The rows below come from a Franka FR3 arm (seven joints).
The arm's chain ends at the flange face. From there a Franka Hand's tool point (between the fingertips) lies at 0.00 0.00 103.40 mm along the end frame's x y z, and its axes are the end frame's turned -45 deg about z.
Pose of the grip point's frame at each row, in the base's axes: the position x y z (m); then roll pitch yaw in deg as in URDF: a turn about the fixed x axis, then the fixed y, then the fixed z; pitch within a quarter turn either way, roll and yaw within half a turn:
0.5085, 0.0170, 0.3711, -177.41, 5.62, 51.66
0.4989, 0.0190, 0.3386, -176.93, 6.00, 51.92
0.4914, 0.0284, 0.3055, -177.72, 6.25, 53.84
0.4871, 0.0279, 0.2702, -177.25, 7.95, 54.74
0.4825, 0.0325, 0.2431, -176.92, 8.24, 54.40
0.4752, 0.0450, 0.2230, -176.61, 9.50, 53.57
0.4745, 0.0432, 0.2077, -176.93, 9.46, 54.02
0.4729, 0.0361, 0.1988, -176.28, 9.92, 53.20
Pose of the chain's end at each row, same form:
0.5184, 0.0220, 0.4739, 177.84, 5.80, 6.42
0.5099, 0.0241, 0.4413, 177.91, 6.41, 6.64
0.5014, 0.0351, 0.4082, 177.17, 6.02, 8.57
0.4994, 0.0367, 0.3725, 176.29, 7.55, 9.30
0.4956, 0.0413, 0.3453, 176.31, 7.99, 8.92
0.4902, 0.0551, 0.3248, 175.62, 9.09, 7.94
0.4890, 0.0537, 0.3095, 175.42, 8.83, 8.41
0.4889, 0.0463, 0.3004, 175.54, 9.61, 7.50

